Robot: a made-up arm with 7 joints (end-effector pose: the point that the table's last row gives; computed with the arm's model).
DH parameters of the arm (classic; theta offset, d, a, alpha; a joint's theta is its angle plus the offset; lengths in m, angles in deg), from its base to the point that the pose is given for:
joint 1: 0 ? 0 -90
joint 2: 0 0 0 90
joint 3: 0 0.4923 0.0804 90
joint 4: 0 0 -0.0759 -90
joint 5: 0 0.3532 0 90
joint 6: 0 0 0.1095 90
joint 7: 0 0 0 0
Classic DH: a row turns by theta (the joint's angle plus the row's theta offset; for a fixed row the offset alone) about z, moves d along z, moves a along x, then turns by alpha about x.
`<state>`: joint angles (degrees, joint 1 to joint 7).
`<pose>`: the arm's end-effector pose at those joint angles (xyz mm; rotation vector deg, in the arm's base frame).
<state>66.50 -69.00 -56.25 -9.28 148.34 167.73 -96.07</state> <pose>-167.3 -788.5 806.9 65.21 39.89 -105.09</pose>
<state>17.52 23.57 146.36 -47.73 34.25 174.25 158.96</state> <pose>129.2 232.7 1314.8 44.28 -25.12 -168.76</pose>
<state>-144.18 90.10 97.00 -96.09 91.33 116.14 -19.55</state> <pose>-105.1 -740.8 477.5 5.68 19.51 -66.75</pose>
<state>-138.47 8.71 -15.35 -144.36 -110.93 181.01 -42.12</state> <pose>-260.6 -251.1 636.3 165.31 0.25 -36.17</pose>
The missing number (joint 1, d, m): 0.4608
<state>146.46 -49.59 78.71 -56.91 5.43 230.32 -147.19</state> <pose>333.7 -485.8 992.8 -7.85 49.91 -95.68</pose>
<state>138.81 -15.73 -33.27 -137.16 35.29 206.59 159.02</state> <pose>32.1 327.5 904.5 -71.73 91.33 75.04</pose>
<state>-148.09 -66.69 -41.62 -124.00 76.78 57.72 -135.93</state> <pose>-52.4 296.7 945.1 79.92 17.23 39.89</pose>
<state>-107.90 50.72 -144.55 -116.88 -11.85 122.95 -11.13</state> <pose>-320.3 56.2 1054.7 -71.81 -130.83 -89.08</pose>
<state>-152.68 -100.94 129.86 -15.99 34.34 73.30 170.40</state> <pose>856.8 318.4 168.0 30.08 -137.99 27.42</pose>
